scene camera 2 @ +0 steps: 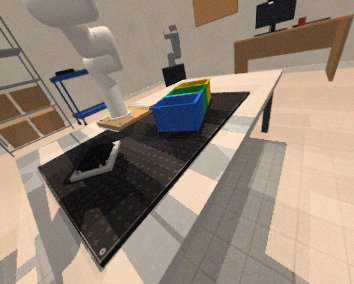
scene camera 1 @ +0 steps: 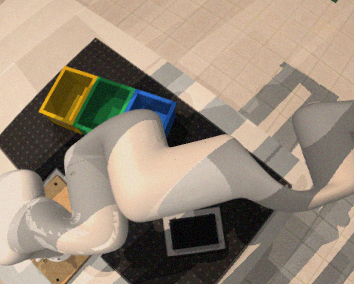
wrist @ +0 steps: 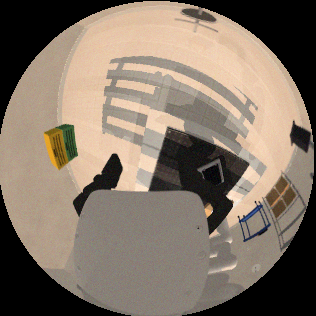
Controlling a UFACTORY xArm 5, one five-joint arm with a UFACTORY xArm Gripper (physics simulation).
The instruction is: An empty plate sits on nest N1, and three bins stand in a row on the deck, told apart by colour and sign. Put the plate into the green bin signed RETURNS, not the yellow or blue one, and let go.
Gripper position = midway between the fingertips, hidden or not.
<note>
In view: my gripper (wrist: 147, 158), a black plate (scene camera 1: 196, 231) and a nest N1 (scene camera 1: 170, 252).
</note>
